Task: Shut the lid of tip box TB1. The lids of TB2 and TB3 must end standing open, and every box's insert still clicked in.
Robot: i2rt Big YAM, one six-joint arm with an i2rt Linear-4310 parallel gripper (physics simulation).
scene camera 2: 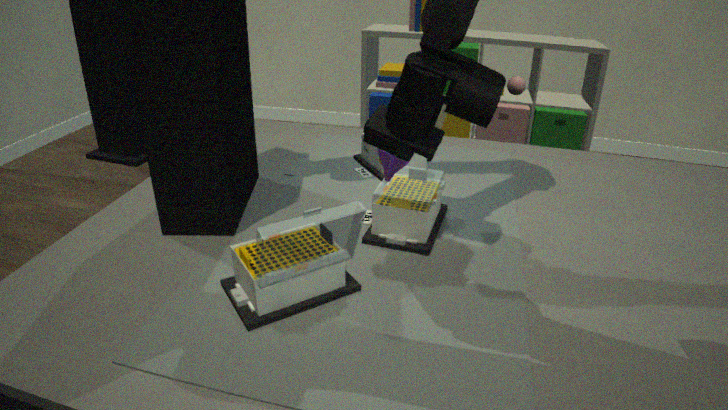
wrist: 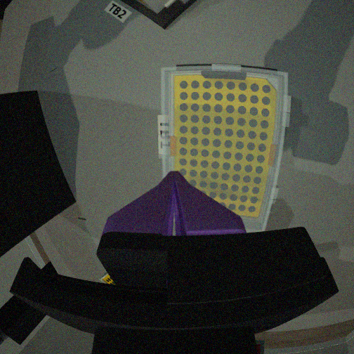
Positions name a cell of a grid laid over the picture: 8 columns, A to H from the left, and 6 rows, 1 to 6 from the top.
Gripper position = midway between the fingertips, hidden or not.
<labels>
My gripper shows in scene camera 2 (E3) and in the wrist view (D4).
</labels>
